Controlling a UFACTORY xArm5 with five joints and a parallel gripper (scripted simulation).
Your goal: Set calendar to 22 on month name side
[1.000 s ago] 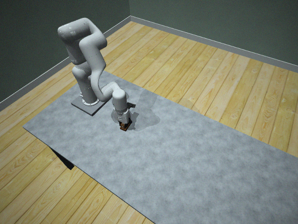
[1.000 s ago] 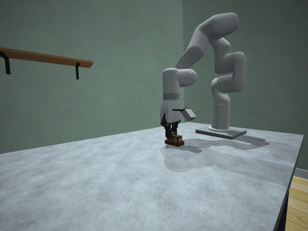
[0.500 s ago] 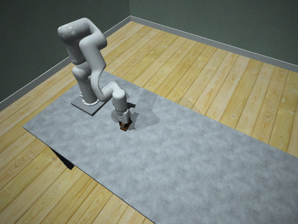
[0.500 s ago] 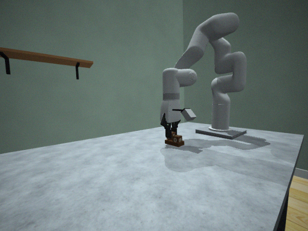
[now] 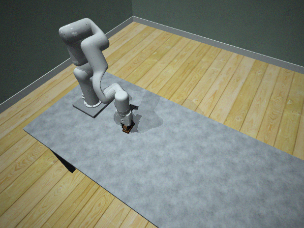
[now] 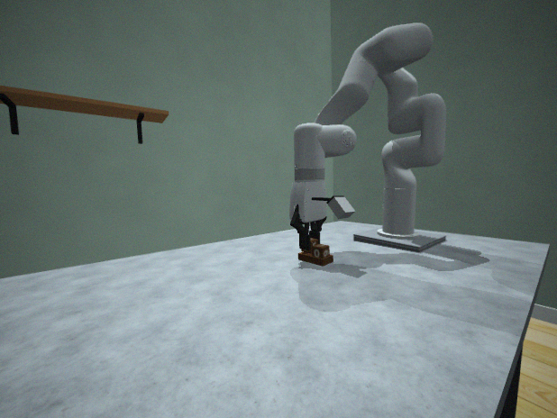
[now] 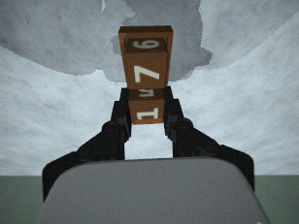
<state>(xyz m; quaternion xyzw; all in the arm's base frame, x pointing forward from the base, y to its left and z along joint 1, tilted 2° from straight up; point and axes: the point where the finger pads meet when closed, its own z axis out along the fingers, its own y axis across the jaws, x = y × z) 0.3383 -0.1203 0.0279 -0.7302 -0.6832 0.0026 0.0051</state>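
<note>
Right now my hand is 1 cm above the date cube. From my hand the other things lie so: brown calendar tray: 2 cm to the left, 4 cm below.
</note>
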